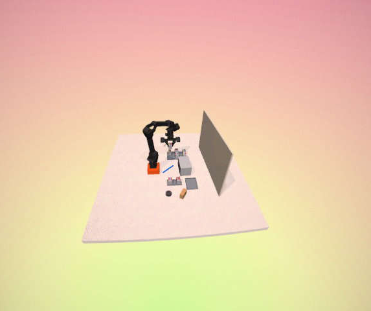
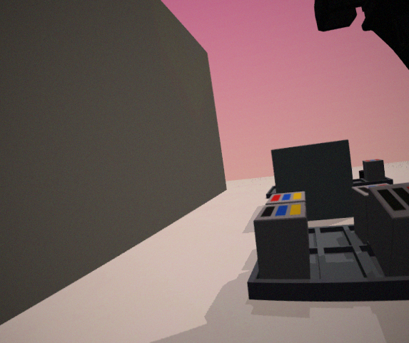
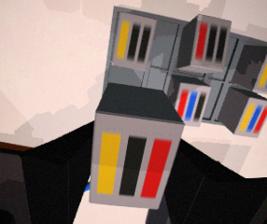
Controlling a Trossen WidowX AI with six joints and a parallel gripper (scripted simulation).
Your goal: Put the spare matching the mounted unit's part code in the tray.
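The flat tray lies 37 cm to the right of my gripper tip, 17 cm ahead of it and 13 cm below it. Round my gripper tip: small rack (35 cm to the right, 13 cm below, 2 cm ahead); then blue pen (18 cm to the right, 13 cm below, 3 cm behind); then mounted unit (18 cm to the right, 12 cm ahead, 8 cm below).
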